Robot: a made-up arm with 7 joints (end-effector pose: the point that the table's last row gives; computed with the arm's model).
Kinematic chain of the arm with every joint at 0, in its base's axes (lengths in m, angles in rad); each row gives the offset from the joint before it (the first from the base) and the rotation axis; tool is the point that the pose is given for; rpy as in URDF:
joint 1: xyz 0 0 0.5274 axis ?
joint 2: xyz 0 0 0 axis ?
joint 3: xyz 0 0 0.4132 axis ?
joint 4: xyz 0.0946 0 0 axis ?
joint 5: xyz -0.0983 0 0.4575 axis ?
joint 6: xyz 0 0 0 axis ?
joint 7: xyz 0.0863 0 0 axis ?
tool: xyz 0 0 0 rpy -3.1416 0 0
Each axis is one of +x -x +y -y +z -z.
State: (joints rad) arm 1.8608 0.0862 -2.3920 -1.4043 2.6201 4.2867 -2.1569
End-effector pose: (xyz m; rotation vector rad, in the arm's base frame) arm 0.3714 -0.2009 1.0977 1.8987 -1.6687 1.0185
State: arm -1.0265 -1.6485 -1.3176 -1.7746 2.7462 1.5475 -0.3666
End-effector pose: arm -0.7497 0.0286 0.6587 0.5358 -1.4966 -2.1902
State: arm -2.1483 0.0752 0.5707 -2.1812 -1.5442 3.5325 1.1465
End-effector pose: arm 0.0666 -0.5156 0.7504 2.0951 -1.1578 1.0824
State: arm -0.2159 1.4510 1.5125 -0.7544 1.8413 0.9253 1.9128
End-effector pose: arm 0.9244 0.1819 0.6598 -0.4196 -0.7973 2.2808
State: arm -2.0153 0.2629 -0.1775 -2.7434 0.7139 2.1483 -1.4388
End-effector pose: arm -0.2631 -0.3080 0.3981 -1.7962 1.5584 -0.6652
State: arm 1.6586 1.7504 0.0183 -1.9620 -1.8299 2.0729 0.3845
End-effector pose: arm -0.0667 0.1703 -0.1347 -0.2982 2.1266 -0.1627
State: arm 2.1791 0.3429 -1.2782 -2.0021 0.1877 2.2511 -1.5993
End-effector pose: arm 0.3440 0.5743 0.7815 1.0111 2.7413 0.1388
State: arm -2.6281 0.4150 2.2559 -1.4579 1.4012 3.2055 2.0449
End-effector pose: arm 0.2414 -0.3976 1.1637 0.6832 1.0093 0.1288
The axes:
joint 1: +z
joint 2: +y
joint 3: +z
joint 4: -y
joint 5: +z
joint 6: -y
joint 7: -z

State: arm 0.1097 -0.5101 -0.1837 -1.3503 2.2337 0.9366 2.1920
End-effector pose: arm 0.1908 -0.0458 1.3813 -1.7422 0.3100 1.5519
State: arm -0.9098 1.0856 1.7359 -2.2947 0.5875 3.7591 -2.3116
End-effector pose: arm 0.5263 0.1432 0.6883 1.7853 1.6810 1.9437
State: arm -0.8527 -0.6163 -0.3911 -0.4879 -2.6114 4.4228 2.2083
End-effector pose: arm -0.2432 0.1787 1.2750 1.2171 0.0309 1.4691
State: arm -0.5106 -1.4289 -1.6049 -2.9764 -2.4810 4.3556 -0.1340
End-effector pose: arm -0.1579 -0.1758 0.5456 0.8444 0.9079 1.9941
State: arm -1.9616 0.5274 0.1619 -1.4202 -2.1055 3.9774 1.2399
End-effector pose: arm -0.1387 -0.6660 0.7632 2.2805 -0.6262 1.0628
